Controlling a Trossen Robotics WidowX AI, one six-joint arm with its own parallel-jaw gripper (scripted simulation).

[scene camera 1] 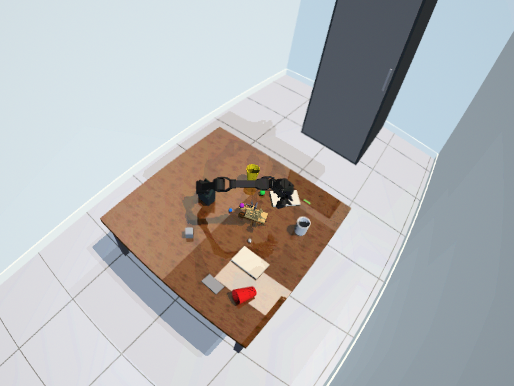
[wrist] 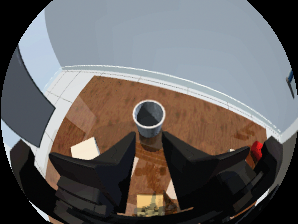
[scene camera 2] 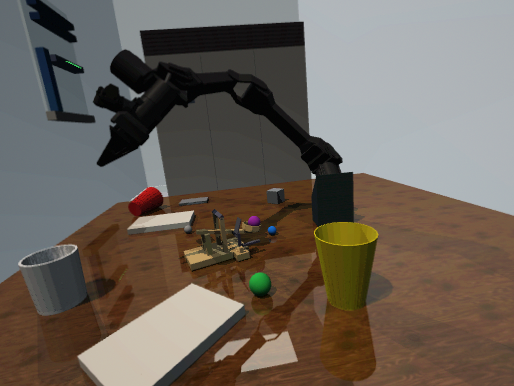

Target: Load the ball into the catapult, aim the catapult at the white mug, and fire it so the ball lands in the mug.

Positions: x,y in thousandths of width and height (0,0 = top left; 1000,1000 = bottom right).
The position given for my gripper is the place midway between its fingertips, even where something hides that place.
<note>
I see my gripper (scene camera 2: 194,429), a wooden catapult (scene camera 2: 406,659) and a yellow cup (scene camera 2: 674,649).
My gripper also shows in the wrist view (wrist: 498,605).
</note>
